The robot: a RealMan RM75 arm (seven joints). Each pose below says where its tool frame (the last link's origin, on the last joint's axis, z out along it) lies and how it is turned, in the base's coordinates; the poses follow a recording.
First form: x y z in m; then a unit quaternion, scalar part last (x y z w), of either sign.
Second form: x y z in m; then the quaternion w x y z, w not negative. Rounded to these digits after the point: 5 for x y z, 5 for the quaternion.
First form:
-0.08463 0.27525 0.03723 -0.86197 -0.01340 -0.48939 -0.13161
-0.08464 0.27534 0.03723 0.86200 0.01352 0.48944 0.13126
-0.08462 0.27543 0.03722 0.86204 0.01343 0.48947 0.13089
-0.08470 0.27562 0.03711 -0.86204 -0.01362 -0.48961 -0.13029
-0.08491 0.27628 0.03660 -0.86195 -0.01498 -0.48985 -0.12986
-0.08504 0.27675 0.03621 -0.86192 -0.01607 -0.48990 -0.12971
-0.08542 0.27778 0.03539 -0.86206 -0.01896 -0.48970 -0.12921
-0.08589 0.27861 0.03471 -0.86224 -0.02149 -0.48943 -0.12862
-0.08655 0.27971 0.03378 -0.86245 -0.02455 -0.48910 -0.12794
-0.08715 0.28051 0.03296 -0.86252 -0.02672 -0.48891 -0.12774
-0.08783 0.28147 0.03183 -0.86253 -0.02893 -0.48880 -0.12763
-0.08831 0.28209 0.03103 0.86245 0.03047 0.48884 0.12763
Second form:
-0.08463 0.27525 0.03723 0.13161 0.86197 0.01340 0.48939
-0.08464 0.27534 0.03723 0.13126 0.86200 0.01352 0.48944
-0.08462 0.27543 0.03722 0.13089 0.86204 0.01343 0.48947
-0.08470 0.27562 0.03711 0.13029 0.86204 0.01362 0.48961
-0.08491 0.27628 0.03660 0.12986 0.86195 0.01498 0.48985
-0.08504 0.27675 0.03621 0.12971 0.86192 0.01607 0.48990
-0.08542 0.27778 0.03539 0.12921 0.86206 0.01896 0.48970
-0.08589 0.27861 0.03471 0.12862 0.86224 0.02149 0.48943
-0.08655 0.27971 0.03378 0.12794 0.86245 0.02455 0.48910
-0.08715 0.28051 0.03296 0.12774 0.86252 0.02672 0.48891
-0.08783 0.28147 0.03183 0.12763 0.86253 0.02893 0.48880
-0.08831 0.28209 0.03103 0.12763 0.86245 0.03047 0.48884

